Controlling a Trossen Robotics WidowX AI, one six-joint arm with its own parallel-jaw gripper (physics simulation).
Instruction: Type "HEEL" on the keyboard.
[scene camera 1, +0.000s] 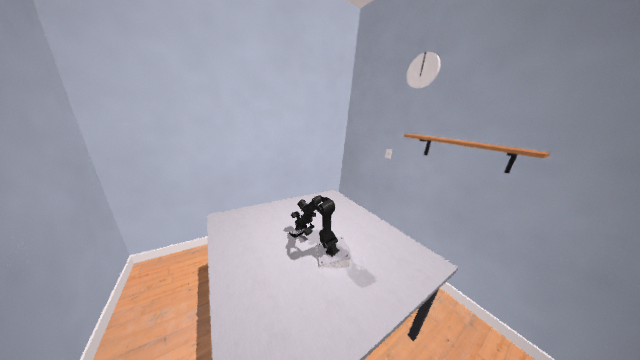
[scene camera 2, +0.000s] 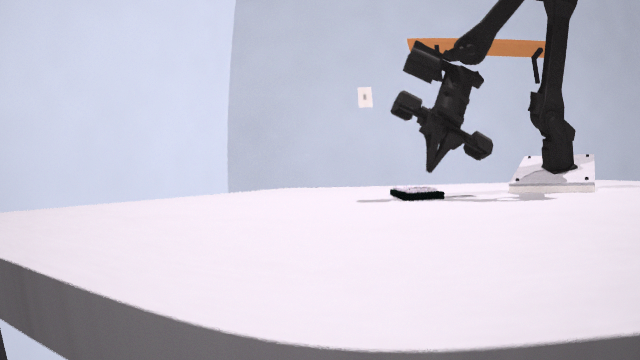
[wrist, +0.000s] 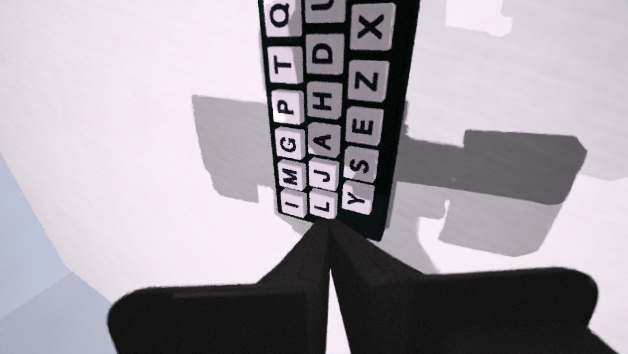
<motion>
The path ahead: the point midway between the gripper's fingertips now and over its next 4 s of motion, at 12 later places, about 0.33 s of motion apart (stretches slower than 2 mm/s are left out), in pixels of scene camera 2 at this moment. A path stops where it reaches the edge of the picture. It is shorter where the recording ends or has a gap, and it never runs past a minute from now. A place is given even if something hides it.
My gripper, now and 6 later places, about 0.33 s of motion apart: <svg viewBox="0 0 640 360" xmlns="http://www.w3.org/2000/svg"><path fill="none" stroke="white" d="M428 171L428 171L428 171L420 186L422 183L429 168L430 164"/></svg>
</motion>
